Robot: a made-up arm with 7 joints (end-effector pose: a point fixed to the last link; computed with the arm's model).
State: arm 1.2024 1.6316 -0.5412 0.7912 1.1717 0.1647 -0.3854
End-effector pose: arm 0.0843 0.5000 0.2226 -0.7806 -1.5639 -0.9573
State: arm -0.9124 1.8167 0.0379 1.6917 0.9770 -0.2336 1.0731
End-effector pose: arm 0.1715 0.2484 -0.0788 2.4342 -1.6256 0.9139
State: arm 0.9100 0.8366 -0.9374 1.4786 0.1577 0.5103 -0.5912
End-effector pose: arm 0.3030 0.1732 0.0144 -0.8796 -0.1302 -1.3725
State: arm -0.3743 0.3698 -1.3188 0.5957 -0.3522 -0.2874 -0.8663
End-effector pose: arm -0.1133 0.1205 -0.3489 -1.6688 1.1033 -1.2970
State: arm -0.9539 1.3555 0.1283 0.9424 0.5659 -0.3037 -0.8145
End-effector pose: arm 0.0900 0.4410 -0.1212 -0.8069 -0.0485 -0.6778
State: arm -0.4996 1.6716 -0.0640 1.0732 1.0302 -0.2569 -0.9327
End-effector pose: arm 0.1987 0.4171 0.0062 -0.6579 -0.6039 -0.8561
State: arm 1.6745 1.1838 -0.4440 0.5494 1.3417 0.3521 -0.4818
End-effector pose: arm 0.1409 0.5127 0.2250 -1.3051 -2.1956 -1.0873
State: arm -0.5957 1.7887 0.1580 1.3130 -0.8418 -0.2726 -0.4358
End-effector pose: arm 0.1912 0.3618 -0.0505 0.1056 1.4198 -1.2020
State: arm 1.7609 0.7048 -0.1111 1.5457 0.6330 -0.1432 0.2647
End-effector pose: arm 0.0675 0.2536 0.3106 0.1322 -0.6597 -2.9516
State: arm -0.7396 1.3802 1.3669 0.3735 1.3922 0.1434 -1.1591
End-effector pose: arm -0.0421 0.5613 0.0635 -0.1659 -2.1201 0.3483
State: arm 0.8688 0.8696 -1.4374 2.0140 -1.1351 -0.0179 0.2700
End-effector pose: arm 0.1646 0.0933 -0.0928 0.3030 1.4803 -1.8767
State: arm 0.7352 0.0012 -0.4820 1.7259 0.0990 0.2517 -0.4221
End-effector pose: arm 0.2412 0.0544 0.0789 -1.4790 -0.7980 -2.2327
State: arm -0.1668 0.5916 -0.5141 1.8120 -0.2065 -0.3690 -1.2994
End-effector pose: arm 0.1177 0.1347 -0.1288 -0.9979 -1.0326 -1.7383
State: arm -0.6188 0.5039 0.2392 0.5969 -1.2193 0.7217 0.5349
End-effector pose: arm -0.1228 0.3567 -0.3391 -1.3256 1.2408 1.0090
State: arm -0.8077 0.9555 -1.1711 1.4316 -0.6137 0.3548 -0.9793
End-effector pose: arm -0.1691 0.1908 -0.2280 -1.1767 1.3615 -1.3213
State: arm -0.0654 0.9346 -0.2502 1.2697 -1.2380 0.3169 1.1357
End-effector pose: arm 0.1820 0.3260 -0.2250 -1.1679 1.5645 0.1346
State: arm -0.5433 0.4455 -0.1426 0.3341 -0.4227 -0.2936 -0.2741
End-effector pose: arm -0.1063 0.2818 -0.3608 -1.7522 0.8072 -0.1881
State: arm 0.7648 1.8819 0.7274 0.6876 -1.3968 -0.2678 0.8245
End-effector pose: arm -0.0131 0.5007 0.2596 -0.7098 0.0888 0.1702
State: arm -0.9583 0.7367 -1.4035 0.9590 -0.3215 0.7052 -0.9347
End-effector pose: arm -0.2977 0.2089 -0.2210 -0.9939 2.0090 -0.6882
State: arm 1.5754 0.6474 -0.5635 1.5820 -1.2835 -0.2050 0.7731
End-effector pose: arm 0.2647 0.1412 0.2259 0.2748 0.5925 -1.0432
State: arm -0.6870 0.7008 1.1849 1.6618 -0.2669 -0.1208 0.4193
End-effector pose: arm 0.0654 0.3687 -0.0259 -1.0101 0.1537 -0.9207
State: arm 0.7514 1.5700 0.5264 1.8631 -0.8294 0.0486 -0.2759
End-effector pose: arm 0.0889 0.2549 0.2280 1.0369 -0.2851 -0.8490
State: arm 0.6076 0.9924 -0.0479 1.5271 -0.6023 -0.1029 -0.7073
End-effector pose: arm 0.2441 0.2695 0.0663 0.2489 -0.4312 -1.5199
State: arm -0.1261 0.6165 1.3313 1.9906 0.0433 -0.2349 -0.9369
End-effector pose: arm 0.0193 0.2997 0.0492 0.5978 -1.5043 -1.1144
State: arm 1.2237 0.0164 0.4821 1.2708 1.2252 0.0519 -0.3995
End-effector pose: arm 0.3028 0.2911 0.1236 1.2185 1.6747 1.1002
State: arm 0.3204 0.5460 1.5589 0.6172 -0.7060 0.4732 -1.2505
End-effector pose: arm 0.0974 0.4554 -0.1903 -0.3109 -1.0092 0.8749
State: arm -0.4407 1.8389 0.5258 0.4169 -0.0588 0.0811 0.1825
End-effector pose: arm 0.1730 0.5161 0.1350 -0.7124 0.1420 -0.2172
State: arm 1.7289 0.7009 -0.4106 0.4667 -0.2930 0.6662 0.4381
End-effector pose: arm 0.3352 0.3698 0.2353 -1.5172 -0.5061 -0.9542
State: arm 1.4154 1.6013 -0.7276 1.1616 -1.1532 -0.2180 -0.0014
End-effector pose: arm 0.1770 0.4283 0.1646 0.1611 0.6524 -0.4546
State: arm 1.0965 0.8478 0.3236 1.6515 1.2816 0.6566 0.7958
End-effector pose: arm 0.1316 0.3254 0.2241 1.2628 -0.0931 2.5333
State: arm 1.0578 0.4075 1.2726 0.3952 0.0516 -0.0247 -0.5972
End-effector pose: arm 0.2949 0.4114 -0.0779 -1.3005 -2.3735 -0.1277
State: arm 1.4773 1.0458 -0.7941 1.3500 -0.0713 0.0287 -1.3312
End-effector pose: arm 0.2372 0.2472 0.1992 0.4903 -1.2801 -1.4710
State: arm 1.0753 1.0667 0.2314 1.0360 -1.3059 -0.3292 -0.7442
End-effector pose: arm 0.2259 0.4035 0.1504 0.6565 -0.2672 -0.8935
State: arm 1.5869 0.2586 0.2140 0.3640 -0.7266 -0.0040 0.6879
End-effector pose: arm 0.4140 0.2306 0.1862 -1.5122 0.0699 -1.7417
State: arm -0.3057 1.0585 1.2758 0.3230 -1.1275 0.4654 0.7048
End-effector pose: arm -0.0169 0.5552 -0.1485 -1.6531 -0.1688 0.7066
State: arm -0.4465 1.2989 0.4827 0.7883 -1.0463 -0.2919 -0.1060
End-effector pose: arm 0.1194 0.4855 -0.0977 -0.5220 1.1010 -0.4507
